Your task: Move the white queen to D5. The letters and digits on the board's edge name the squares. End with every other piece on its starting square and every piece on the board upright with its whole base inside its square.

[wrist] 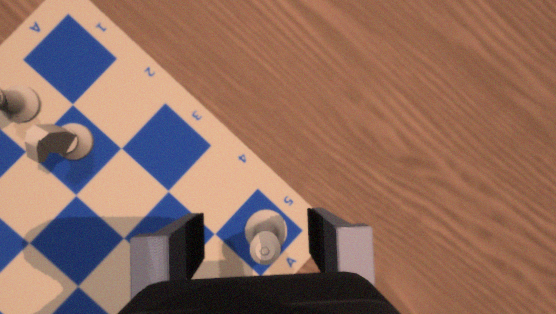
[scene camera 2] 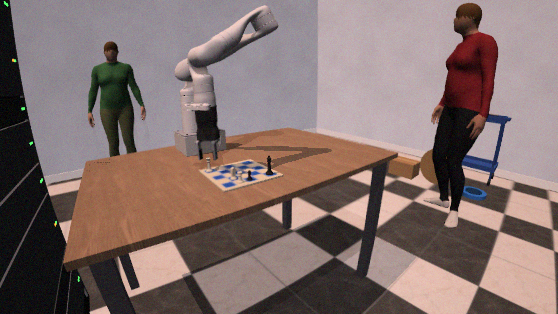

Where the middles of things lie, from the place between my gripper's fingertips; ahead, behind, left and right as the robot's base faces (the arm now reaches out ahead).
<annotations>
Right now the chessboard (scene camera 2: 220, 176) is 80 mm to the left of my hand, 80 mm ahead of it and 50 mm below it.
</annotations>
